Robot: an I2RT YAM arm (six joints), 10 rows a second.
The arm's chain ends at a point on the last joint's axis. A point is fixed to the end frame.
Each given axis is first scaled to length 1.
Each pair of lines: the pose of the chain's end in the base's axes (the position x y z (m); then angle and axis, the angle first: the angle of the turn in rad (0 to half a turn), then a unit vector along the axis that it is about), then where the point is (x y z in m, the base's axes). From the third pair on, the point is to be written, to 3 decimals.
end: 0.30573, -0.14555, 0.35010, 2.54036, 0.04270, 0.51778, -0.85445
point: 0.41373 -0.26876 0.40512
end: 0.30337, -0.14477, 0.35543, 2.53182, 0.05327, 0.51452, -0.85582
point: 0.40964 -0.26833 0.41297
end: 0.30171, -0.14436, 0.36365, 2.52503, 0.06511, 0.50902, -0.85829
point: 0.406 -0.268 0.424
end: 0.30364, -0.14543, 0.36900, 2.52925, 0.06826, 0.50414, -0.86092
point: 0.406 -0.270 0.431
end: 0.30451, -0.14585, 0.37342, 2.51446, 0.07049, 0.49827, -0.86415
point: 0.407 -0.269 0.439
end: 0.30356, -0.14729, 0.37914, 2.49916, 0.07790, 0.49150, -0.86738
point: 0.405 -0.269 0.448
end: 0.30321, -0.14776, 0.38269, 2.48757, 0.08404, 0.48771, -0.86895
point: 0.404 -0.269 0.454
